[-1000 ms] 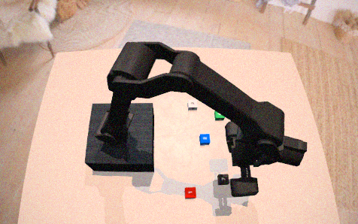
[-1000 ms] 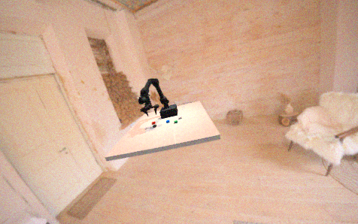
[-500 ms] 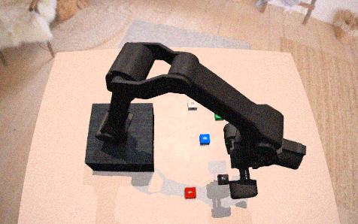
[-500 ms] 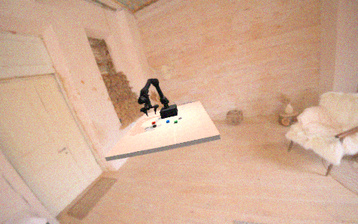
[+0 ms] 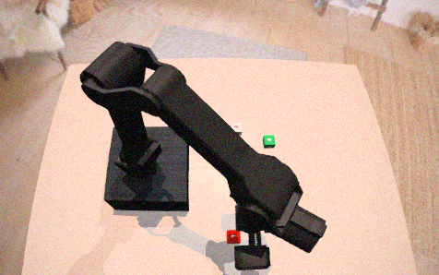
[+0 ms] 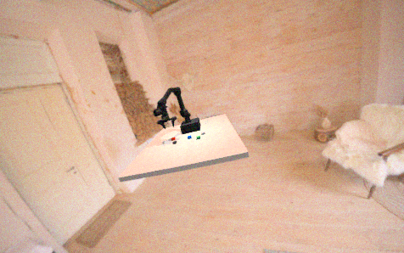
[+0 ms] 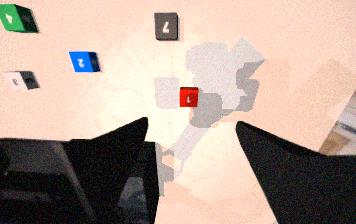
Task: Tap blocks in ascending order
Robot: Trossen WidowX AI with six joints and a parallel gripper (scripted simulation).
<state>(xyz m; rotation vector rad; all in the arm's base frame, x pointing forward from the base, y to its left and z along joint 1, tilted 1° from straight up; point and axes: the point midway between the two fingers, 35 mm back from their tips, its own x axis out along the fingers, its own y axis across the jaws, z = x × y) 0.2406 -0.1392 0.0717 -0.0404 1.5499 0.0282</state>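
Right now the red block is 12 cm below my gripper tip and 1 cm behind it. Round my gripper tip: blue block (18 cm to the left, 12 cm below, 4 cm ahead); then green block (27 cm to the left, 12 cm below, 9 cm ahead); then dark grey block (12 cm below, 9 cm ahead, 4 cm to the left).
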